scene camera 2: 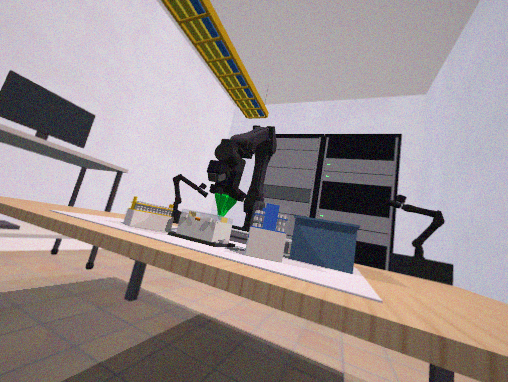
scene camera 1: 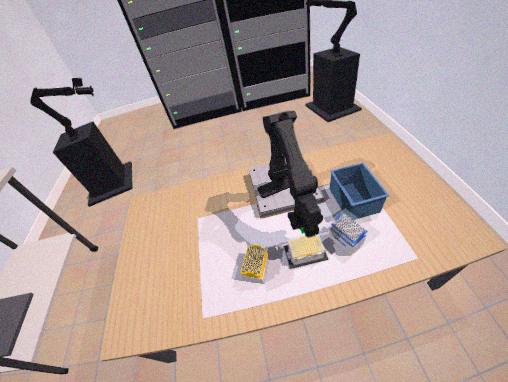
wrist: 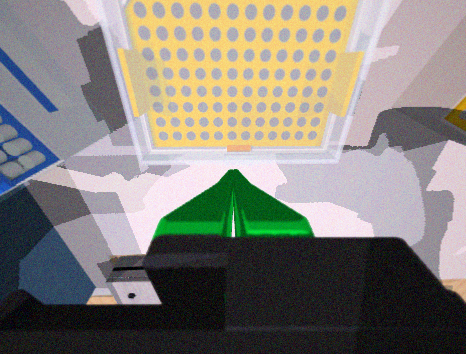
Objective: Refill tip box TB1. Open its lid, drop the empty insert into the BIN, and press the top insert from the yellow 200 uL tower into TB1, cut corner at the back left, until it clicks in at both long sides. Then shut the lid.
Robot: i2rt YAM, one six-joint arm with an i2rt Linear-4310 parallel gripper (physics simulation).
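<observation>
Tip box TB1 (scene camera 1: 307,257) (scene camera 2: 202,231) (wrist: 232,80) stands on a dark base, a pale box with a clear lid that looks shut. Under the lid shows a yellow insert full of holes. In the wrist view a small orange tab (wrist: 239,148) sits midway along the box's near edge. My gripper (scene camera 1: 303,231) (scene camera 2: 223,215) (wrist: 233,177) is shut with nothing between its green fingertips. The tips are beside the box's arm-side edge, close to the tab. The yellow tower (scene camera 1: 254,261) (scene camera 2: 147,217) stands left of TB1 in scene camera 1. The blue BIN (scene camera 1: 370,206) (scene camera 2: 325,250) (wrist: 55,270) is at the right.
A blue-framed tip rack tower (scene camera 1: 349,230) (scene camera 2: 266,242) (wrist: 22,155) stands between TB1 and the BIN. The white mat (scene camera 1: 225,295) lies under the boxes on the wooden table (scene camera 1: 150,250). The arm's grey base plate (scene camera 1: 277,204) is behind TB1.
</observation>
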